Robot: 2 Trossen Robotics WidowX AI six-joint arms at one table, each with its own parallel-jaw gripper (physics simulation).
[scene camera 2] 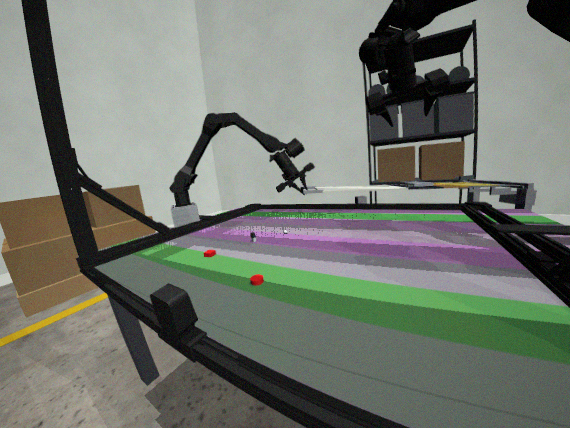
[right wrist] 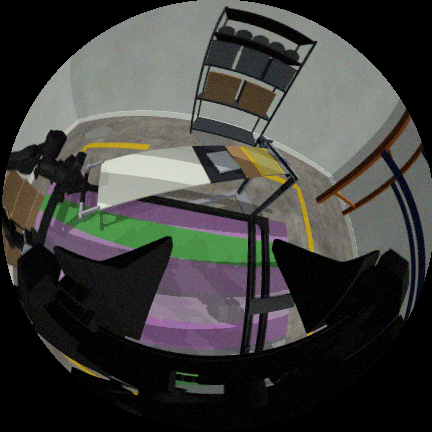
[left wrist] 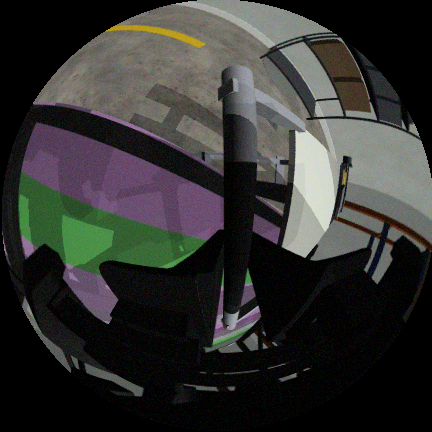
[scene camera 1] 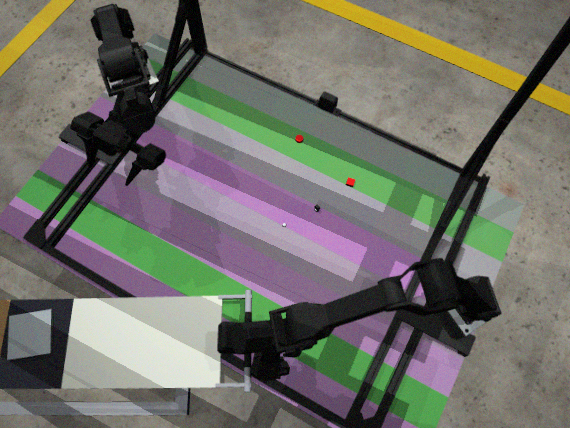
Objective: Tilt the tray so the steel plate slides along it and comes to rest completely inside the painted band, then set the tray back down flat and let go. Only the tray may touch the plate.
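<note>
The long tray is cream, with a dark section, then an orange-brown strip and a yellow band. It looks nearly level in scene camera 2. The grey steel plate lies on the dark section, its far edge close to the orange-brown strip. My left gripper is shut on the tray's handle bar. My right gripper is open and empty, above the table, away from the tray.
The tray's far end is at a grey stand. Black frame rails edge the striped table. A red disc, a red block and a small black object are on the table.
</note>
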